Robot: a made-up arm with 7 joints. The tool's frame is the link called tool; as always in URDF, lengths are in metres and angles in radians. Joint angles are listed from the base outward. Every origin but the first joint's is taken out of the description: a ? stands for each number. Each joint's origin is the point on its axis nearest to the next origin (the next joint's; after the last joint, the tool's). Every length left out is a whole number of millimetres.
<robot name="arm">
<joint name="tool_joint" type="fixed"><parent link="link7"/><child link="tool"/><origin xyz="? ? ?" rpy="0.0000 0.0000 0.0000"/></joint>
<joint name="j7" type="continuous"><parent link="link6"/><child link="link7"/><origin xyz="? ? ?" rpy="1.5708 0.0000 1.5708"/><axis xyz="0 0 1"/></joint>
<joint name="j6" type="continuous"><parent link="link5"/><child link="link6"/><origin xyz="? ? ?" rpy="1.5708 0.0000 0.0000"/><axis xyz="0 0 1"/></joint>
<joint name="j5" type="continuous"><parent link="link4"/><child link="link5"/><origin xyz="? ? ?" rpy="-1.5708 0.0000 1.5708"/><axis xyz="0 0 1"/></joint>
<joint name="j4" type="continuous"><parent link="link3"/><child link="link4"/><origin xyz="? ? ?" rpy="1.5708 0.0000 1.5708"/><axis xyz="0 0 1"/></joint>
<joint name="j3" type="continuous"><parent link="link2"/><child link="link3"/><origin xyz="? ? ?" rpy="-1.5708 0.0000 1.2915"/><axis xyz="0 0 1"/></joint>
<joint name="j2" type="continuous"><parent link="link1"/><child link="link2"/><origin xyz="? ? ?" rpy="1.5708 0.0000 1.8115"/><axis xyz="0 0 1"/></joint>
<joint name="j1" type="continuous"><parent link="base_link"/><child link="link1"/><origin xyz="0.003 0.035 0.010" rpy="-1.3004 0.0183 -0.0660"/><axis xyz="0 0 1"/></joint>
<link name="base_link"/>
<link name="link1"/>
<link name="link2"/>
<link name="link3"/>
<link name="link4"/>
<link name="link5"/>
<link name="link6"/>
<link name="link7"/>
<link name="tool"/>
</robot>
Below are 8 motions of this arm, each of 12 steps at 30 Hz.
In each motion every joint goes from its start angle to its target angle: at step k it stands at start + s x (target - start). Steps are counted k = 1, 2, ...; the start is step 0. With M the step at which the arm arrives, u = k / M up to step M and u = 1 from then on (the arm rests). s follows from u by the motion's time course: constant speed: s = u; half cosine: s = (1 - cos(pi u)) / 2; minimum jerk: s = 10 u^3 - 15 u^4 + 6 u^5.
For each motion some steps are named. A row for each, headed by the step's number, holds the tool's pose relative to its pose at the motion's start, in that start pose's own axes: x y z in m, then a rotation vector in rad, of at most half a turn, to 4 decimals.
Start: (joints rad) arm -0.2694 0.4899 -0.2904 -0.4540 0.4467 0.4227 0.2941
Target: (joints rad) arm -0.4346 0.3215 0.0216 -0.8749 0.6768 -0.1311 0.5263
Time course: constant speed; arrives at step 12
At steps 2, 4, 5, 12:
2: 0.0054 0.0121 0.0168 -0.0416 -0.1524 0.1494
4: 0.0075 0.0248 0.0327 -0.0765 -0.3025 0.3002
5: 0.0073 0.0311 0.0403 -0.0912 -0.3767 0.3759
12: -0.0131 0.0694 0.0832 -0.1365 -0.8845 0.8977

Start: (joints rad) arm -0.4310 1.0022 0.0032 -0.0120 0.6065 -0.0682 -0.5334
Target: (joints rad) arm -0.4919 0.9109 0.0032 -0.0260 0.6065 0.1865 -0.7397
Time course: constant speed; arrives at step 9
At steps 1, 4, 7, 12:
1: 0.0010 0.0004 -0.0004 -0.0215 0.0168 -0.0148
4: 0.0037 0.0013 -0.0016 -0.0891 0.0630 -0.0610
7: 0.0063 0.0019 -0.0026 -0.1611 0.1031 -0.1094
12: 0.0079 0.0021 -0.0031 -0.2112 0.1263 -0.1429

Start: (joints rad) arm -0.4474 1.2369 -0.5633 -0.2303 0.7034 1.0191 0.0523
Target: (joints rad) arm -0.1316 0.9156 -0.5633 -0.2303 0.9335 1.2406 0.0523
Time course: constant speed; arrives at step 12
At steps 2, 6, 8, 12:
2: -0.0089 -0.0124 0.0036 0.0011 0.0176 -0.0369
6: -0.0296 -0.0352 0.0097 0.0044 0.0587 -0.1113
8: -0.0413 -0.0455 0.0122 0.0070 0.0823 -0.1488
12: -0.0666 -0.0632 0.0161 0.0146 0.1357 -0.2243

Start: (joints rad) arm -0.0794 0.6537 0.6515 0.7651 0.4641 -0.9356 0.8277
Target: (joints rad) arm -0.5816 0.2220 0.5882 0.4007 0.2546 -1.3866 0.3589
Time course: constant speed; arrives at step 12
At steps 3, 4, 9, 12:
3: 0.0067 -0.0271 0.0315 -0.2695 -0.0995 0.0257
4: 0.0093 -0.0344 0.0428 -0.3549 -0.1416 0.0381
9: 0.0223 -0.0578 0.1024 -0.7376 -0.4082 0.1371
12: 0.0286 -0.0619 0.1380 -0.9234 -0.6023 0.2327

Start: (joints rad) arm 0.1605 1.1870 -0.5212 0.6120 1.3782 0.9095 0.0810
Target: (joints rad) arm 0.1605 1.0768 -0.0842 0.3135 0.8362 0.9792 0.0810
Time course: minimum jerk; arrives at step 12
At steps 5, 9, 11, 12:
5: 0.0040 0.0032 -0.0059 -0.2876 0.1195 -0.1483
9: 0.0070 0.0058 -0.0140 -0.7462 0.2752 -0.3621
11: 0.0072 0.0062 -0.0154 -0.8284 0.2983 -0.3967
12: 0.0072 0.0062 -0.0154 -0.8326 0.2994 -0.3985

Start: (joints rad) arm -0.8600 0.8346 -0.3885 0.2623 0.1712 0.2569 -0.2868
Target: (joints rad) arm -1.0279 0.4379 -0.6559 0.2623 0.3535 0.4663 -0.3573
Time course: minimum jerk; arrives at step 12
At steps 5, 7, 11, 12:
5: 0.0171 -0.0240 0.0278 0.0148 -0.0456 -0.0940
7: 0.0280 -0.0435 0.0569 0.0444 -0.0958 -0.1674
11: 0.0346 -0.0633 0.0928 0.0936 -0.1607 -0.2353
12: 0.0346 -0.0635 0.0933 0.0944 -0.1618 -0.2362

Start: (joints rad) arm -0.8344 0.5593 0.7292 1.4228 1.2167 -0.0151 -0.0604
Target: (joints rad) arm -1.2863 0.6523 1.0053 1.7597 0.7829 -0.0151 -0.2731
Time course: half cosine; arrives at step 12
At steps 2, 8, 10, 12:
2: 0.0000 0.0034 0.0056 -0.0569 -0.0154 -0.0145
8: -0.0101 0.0375 0.0681 -0.6096 -0.2608 -0.2200
10: -0.0166 0.0467 0.0861 -0.7446 -0.3509 -0.2935
12: -0.0195 0.0501 0.0927 -0.7921 -0.3860 -0.3225

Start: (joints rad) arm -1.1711 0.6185 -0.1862 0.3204 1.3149 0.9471 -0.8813
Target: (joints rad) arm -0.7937 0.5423 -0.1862 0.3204 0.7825 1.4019 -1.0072
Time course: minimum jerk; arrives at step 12
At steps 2, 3, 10, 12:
2: 0.0017 -0.0040 -0.0020 -0.0120 0.0070 -0.0301
3: 0.0048 -0.0118 -0.0058 -0.0348 0.0216 -0.0881
10: 0.0171 -0.1172 -0.0663 -0.3130 0.3489 -0.8223
12: 0.0163 -0.1215 -0.0692 -0.3241 0.3677 -0.8517

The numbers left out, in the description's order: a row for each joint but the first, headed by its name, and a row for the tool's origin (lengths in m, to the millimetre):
tool: 0.000 0.000 0.000
j7: 0.000 0.062 0.000
j6: 0.000 0.000 0.000
j5: -0.093 -0.006 0.000
j4: 0.001 -0.016 0.000
j3: 0.162 -0.041 0.000
j2: -0.003 0.013 0.000

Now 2 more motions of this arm.
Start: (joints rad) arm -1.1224 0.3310 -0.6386 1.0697 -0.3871 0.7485 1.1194
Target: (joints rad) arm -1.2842 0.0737 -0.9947 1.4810 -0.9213 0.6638 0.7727
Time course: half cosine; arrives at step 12
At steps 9, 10, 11, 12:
9: -0.0470 -0.0176 0.0131 0.0256 0.1274 -0.4655
10: -0.0503 -0.0180 0.0146 0.0204 0.1396 -0.4979
11: -0.0524 -0.0180 0.0156 0.0162 0.1471 -0.5174
12: -0.0530 -0.0181 0.0160 0.0146 0.1496 -0.5240

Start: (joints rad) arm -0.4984 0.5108 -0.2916 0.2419 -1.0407 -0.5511 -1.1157
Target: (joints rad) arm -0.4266 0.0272 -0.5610 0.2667 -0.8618 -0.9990 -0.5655
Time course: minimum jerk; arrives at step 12
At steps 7, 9, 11, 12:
7: 0.0386 -0.0520 -0.0435 -0.0416 -0.2530 0.3058
9: 0.0563 -0.0726 -0.0521 -0.0751 -0.3629 0.4230
11: 0.0637 -0.0810 -0.0544 -0.0920 -0.4097 0.4711
12: 0.0641 -0.0814 -0.0545 -0.0929 -0.4122 0.4736

